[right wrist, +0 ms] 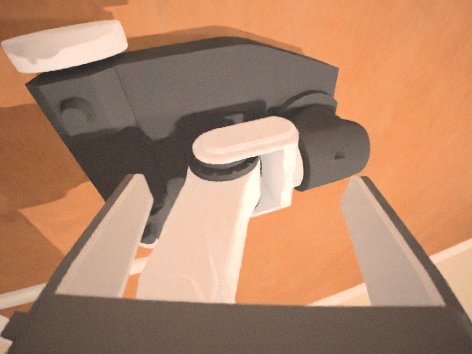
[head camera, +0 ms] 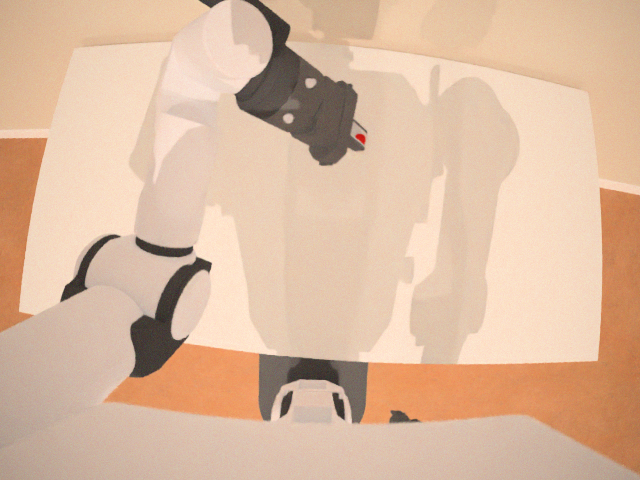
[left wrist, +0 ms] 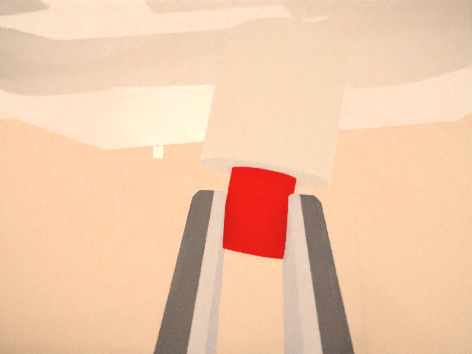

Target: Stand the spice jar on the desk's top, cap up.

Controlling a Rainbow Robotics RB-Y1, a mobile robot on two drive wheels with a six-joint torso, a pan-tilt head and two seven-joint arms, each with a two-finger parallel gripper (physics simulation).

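Places are measured from the robot's base along level axes (x left, y back, z up), in metres.
Where they show: left gripper, fingertip midpoint: (head camera: 361, 141) (left wrist: 255, 215); right gripper, fingertip midpoint: (right wrist: 245, 188).
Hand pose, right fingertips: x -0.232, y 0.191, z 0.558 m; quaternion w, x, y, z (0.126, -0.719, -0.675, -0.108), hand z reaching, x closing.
After its pixels a point has its place.
The spice jar (left wrist: 275, 100) {x -0.043, y -0.491, z 0.869 m} has a cream cylindrical body and a red cap (left wrist: 256, 220) {x -0.051, y -0.484, z 0.897 m} (head camera: 360, 138) {x -0.060, y -0.482, z 0.906 m}. My left gripper (left wrist: 255, 215) {x -0.063, y -0.482, z 0.896 m} (head camera: 361, 136) {x -0.063, y -0.482, z 0.896 m} is shut on the red cap, with one finger on each side; the body extends beyond the fingertips. In the head view the gripper is over the back middle of the desk (head camera: 547, 217) {x -0.573, y -0.413, z 0.721 m}, and the cap shows at its fingers. The jar's body cannot be made out there against the pale desk. Its exact tilt and height are hard to tell. My right gripper (right wrist: 245, 188) {x -0.232, y 0.191, z 0.559 m} is open and empty, away from the desk top.
My left arm (head camera: 173, 191) {x 0.144, y -0.345, z 1.067 m} reaches over the left part of the desk. A beige wall (head camera: 542, 41) {x -0.554, y -0.859, z 0.805 m} stands behind the desk's back edge. In the right wrist view, the dark robot base (right wrist: 200, 85) {x -0.163, y 0.220, z 0.170 m} and a pale robot link (right wrist: 205, 240) {x -0.074, y 0.157, z 0.472 m} show over the orange floor (right wrist: 400, 100) {x 0.084, y 1.030, z 0.002 m}.
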